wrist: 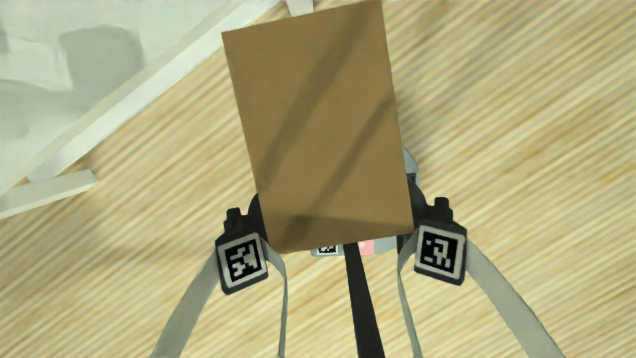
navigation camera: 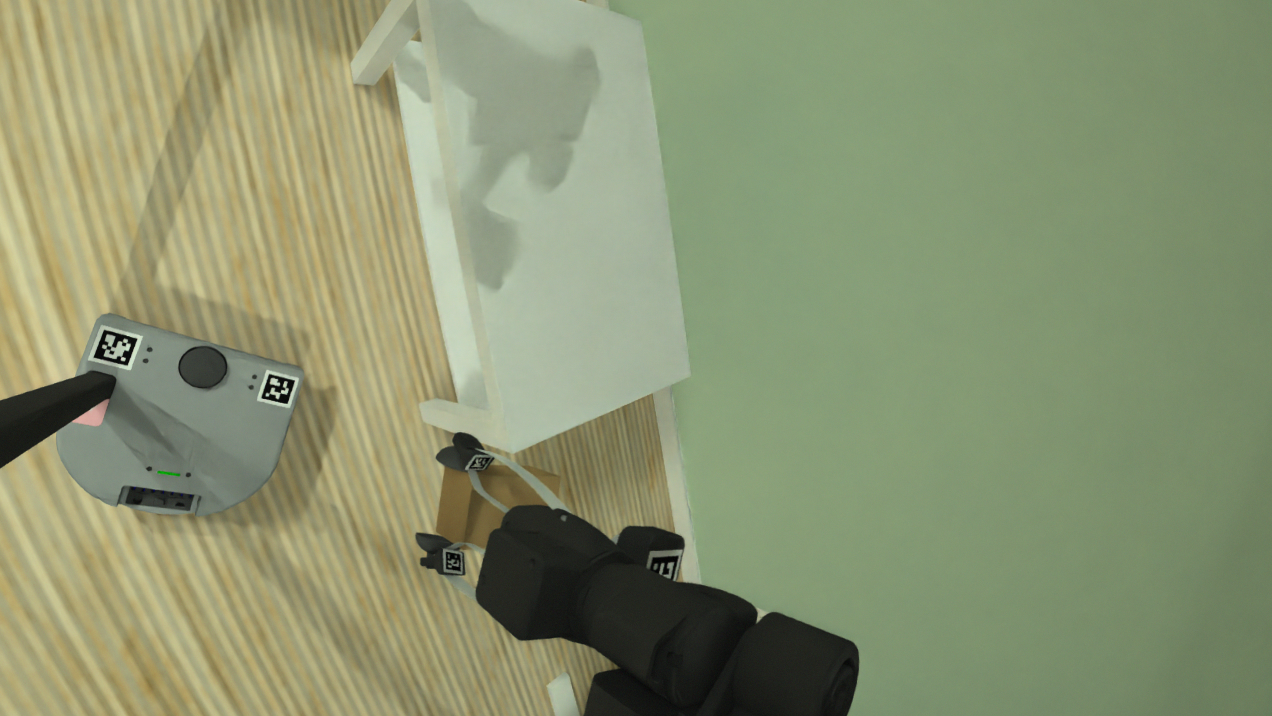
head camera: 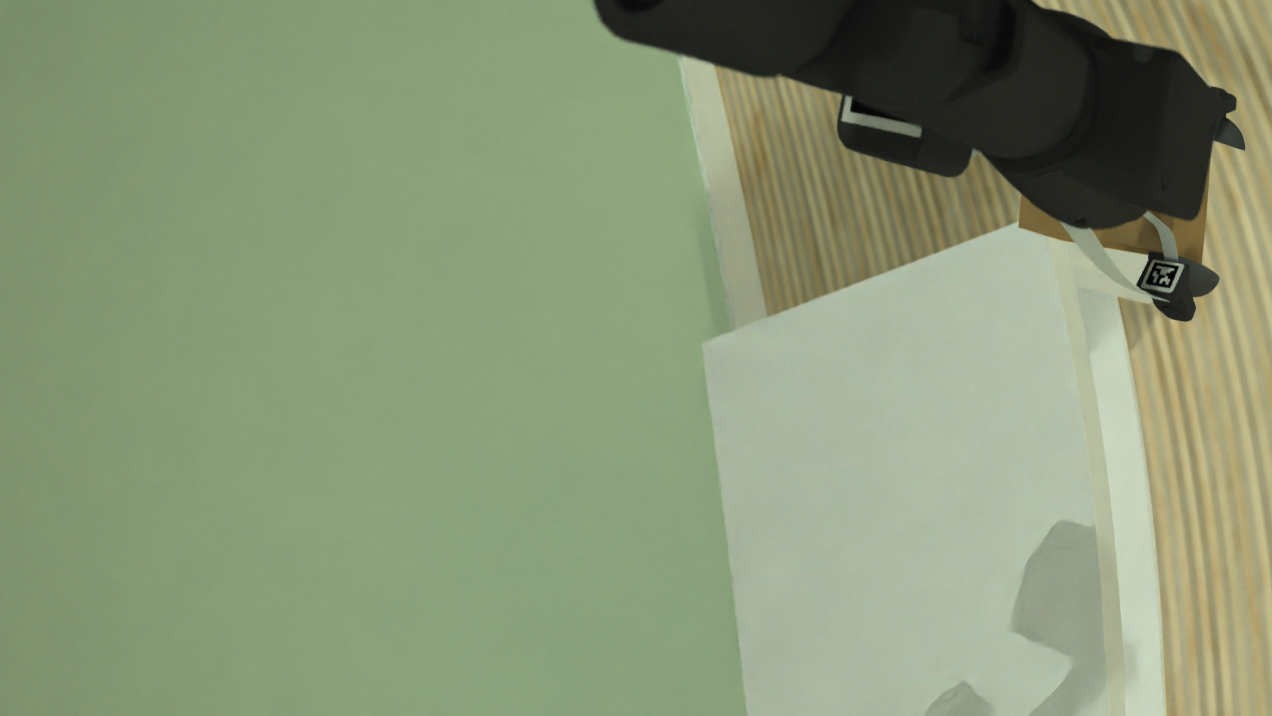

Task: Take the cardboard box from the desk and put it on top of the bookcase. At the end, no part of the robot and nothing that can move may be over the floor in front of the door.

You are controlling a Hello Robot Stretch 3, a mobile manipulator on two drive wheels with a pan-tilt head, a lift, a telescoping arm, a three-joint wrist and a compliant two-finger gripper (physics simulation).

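Pixels of known places: gripper, fingertip midpoint: (navigation camera: 440, 494) (head camera: 1205, 209); robot's base, link origin: (navigation camera: 202, 365).
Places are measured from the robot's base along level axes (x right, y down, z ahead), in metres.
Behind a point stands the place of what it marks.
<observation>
The cardboard box (head camera: 1043, 220) @(y -0.891, x 0.257, z 0.010 m) (navigation camera: 455, 506) @(y -0.873, x 0.185, z -0.024 m) (wrist: 320, 125) is brown and is held between the two fingertips. My gripper (head camera: 1201, 202) @(y -0.842, x 0.185, z -0.022 m) (navigation camera: 450, 502) @(y -0.842, x 0.185, z -0.022 m) (wrist: 334, 208) @(y -0.842, x 0.185, z -0.022 m) is shut on it, near its lower end in the wrist view. A low white unit with a flat top, side panels and a lower board, which looks like the bookcase (head camera: 890, 444) @(y -0.450, x 0.624, z 0.289 m) (navigation camera: 578, 266) @(y -0.450, x 0.534, z 0.394 m) (wrist: 30, 55), stands along the wall. The box hangs over the floor beside one end of it, close to the top's corner in the picture. The gap and height difference are hard to tell. The desk and door do not show.
A green wall (head camera: 356, 355) @(y -0.817, x 1.266, z 0.398 m) (navigation camera: 934, 266) @(y -0.982, x 1.124, z 0.620 m) runs behind the unit, with a pale skirting board (head camera: 721, 168) @(y -0.046, x 1.466, z 0.061 m) (navigation camera: 673, 453) @(y -0.059, x 1.454, z 0.080 m). My grey base (navigation camera: 204, 435) @(y -0.160, x 0.036, z -0.114 m) stands on the floor in front of the unit. A white piece (navigation camera: 561, 693) shows at the navigation view's bottom edge.
</observation>
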